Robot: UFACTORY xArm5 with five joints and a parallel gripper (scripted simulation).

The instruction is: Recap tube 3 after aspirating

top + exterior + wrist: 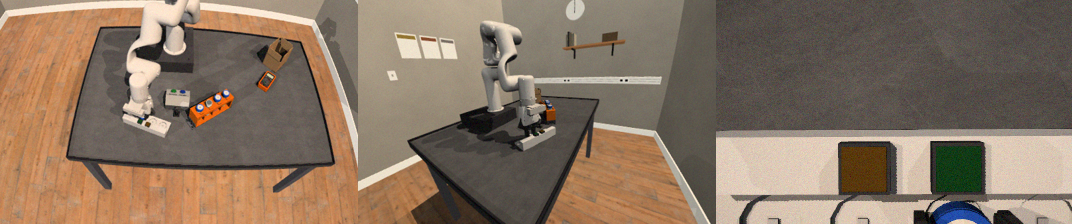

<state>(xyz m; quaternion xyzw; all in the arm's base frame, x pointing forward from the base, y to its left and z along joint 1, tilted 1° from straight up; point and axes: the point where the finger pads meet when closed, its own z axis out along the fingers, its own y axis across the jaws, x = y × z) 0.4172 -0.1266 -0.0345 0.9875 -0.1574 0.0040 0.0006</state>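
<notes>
My gripper is now 2 cm above the cap 3. Also, from my hand: blue key: 19 cm to the left, 13 cm behind, 2 cm above; grey key housing: 16 cm to the left, 11 cm behind, 1 cm above; green key: 14 cm to the left, 13 cm behind, 2 cm above.
</notes>
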